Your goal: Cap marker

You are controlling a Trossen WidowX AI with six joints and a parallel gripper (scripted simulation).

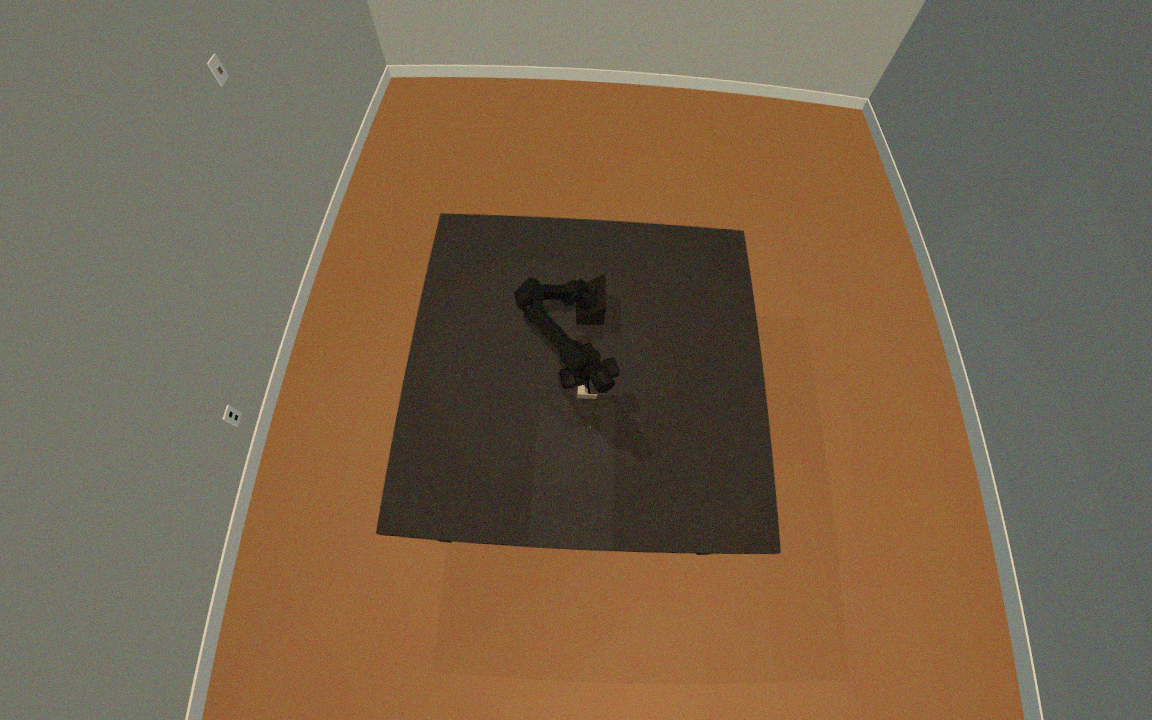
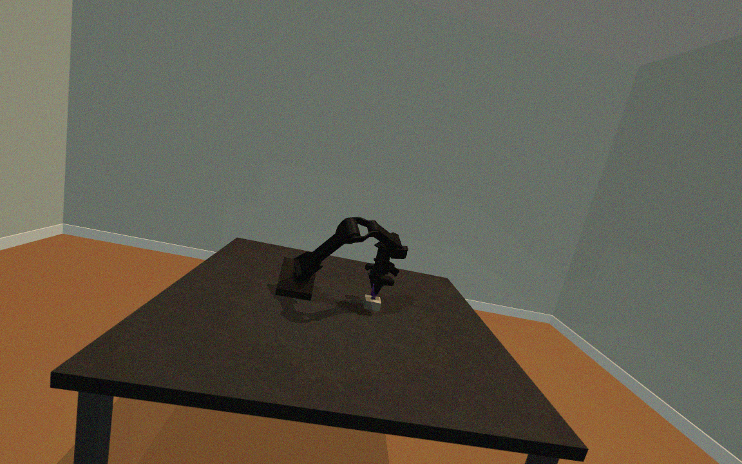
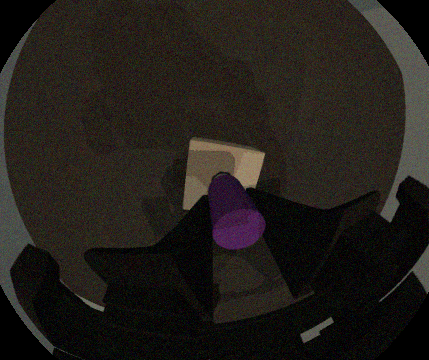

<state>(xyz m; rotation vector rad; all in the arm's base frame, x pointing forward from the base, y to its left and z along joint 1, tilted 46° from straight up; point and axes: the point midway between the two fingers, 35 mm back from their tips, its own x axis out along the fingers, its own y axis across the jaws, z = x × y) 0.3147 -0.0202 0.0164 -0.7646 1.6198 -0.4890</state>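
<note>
My gripper tip is now 10 mm below the purple cap. From my gripper tip the other things lie so: beige holder block 50 mm below.
</note>
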